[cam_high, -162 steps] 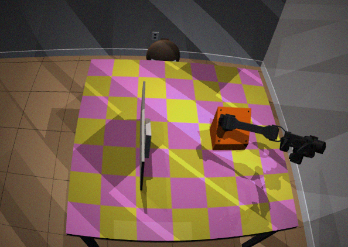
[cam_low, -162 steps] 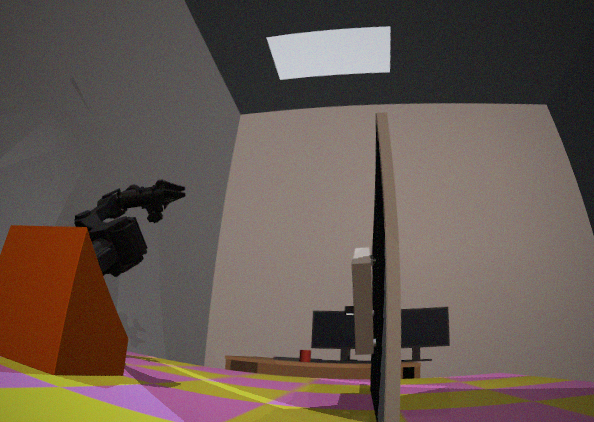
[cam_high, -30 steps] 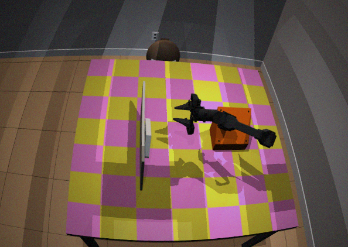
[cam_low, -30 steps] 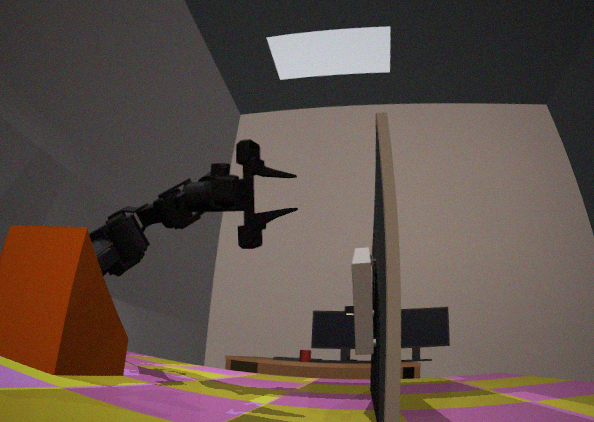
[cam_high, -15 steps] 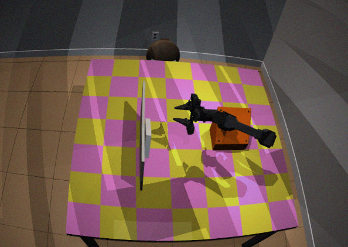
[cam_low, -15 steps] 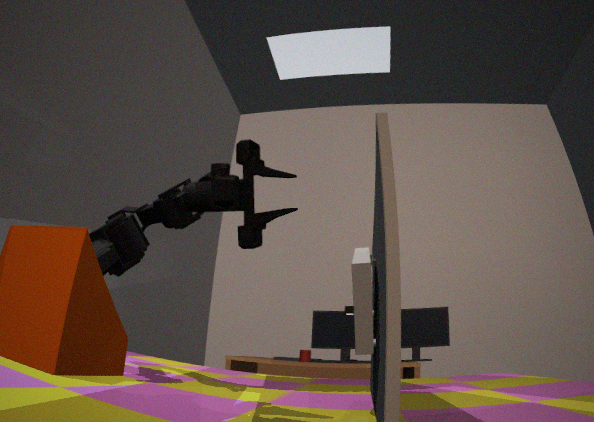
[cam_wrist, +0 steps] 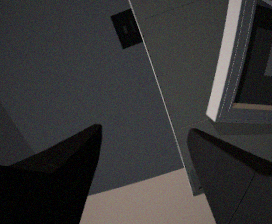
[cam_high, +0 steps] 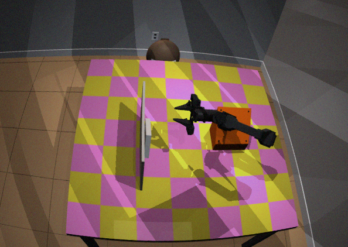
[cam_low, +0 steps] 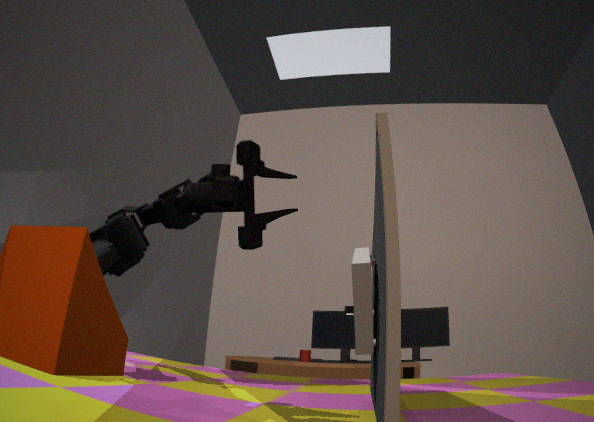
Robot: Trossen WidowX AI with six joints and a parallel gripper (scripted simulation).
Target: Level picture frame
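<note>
The picture frame lies 170 mm below my gripper tip, 120 mm ahead of it and 30 mm to the left of it. Round my gripper tip: thin upright wall panel (180 mm below, 130 mm ahead, 20 mm to the left).
</note>
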